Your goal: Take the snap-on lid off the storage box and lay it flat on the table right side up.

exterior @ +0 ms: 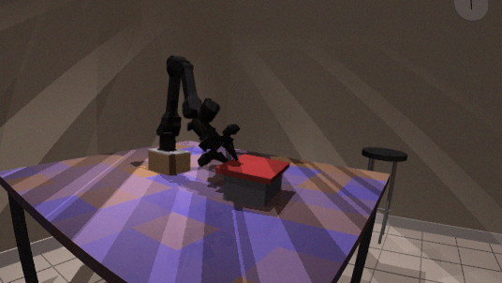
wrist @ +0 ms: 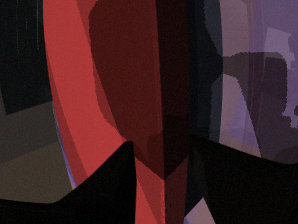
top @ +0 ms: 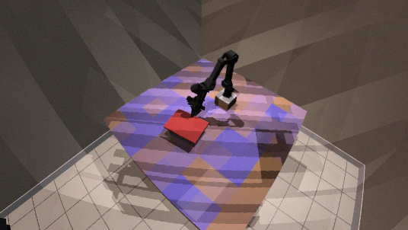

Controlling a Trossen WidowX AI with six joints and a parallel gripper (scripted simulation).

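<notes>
The red lid is 8 cm ahead of my gripper tip. From my gripper tip the other things lie so: dark grey storage box (8 cm ahead, 5 cm below).
</notes>
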